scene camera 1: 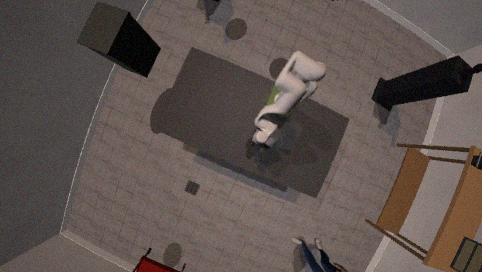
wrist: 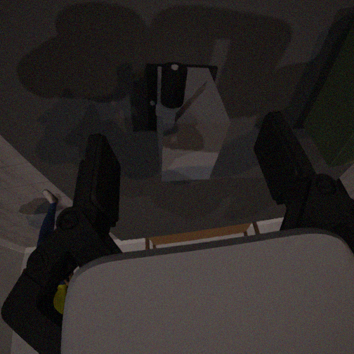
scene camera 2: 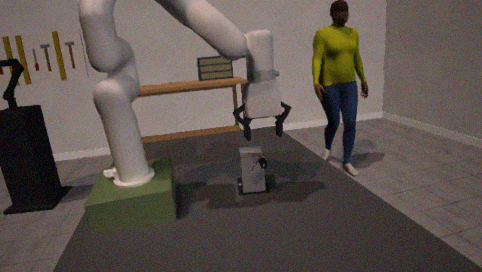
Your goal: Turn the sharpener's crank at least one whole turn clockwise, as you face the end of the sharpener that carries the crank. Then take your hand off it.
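Seen in the pictures: gripper, fingertip midpoint: (scene camera 2: 263, 137); arm's base, link origin: (scene camera 2: 134, 178).
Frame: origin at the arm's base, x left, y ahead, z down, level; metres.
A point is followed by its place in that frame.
Note:
The sharpener (scene camera 2: 252, 176) @[x -0.029, y 0.366, z 0.031 m] (wrist: 192, 162) is a pale grey upright block on a black foot, standing on the dark table top (scene camera 1: 220, 100) @[x -0.505, y 0.245, z 0.104 m] (scene camera 2: 310, 235) @[x -0.270, y 0.465, z 0.104 m]. Its crank has a thin arm and a black handle (scene camera 2: 263, 163) @[x -0.068, y 0.396, z -0.024 m] (wrist: 173, 90); in scene camera 2 the handle is at the upper right of the end that faces that camera. My gripper (scene camera 2: 263, 135) @[x -0.072, y 0.400, z -0.106 m] (wrist: 185, 139) is open and empty, pointing down above the sharpener, apart from it and from the crank. In scene camera 1 the arm and shadow make the sharpener and the fingers hard to make out.
The arm's green base block (scene camera 2: 132, 210) @[x -0.114, y 0.007, z 0.050 m] (wrist: 337, 105) stands left of the sharpener in scene camera 2. A person (scene camera 2: 336, 60) in a yellow top stands on the floor beyond the table's right side. A wooden bench (scene camera 2: 190, 89) and a black pedestal (scene camera 1: 425, 84) (scene camera 2: 27, 155) stand farther off.

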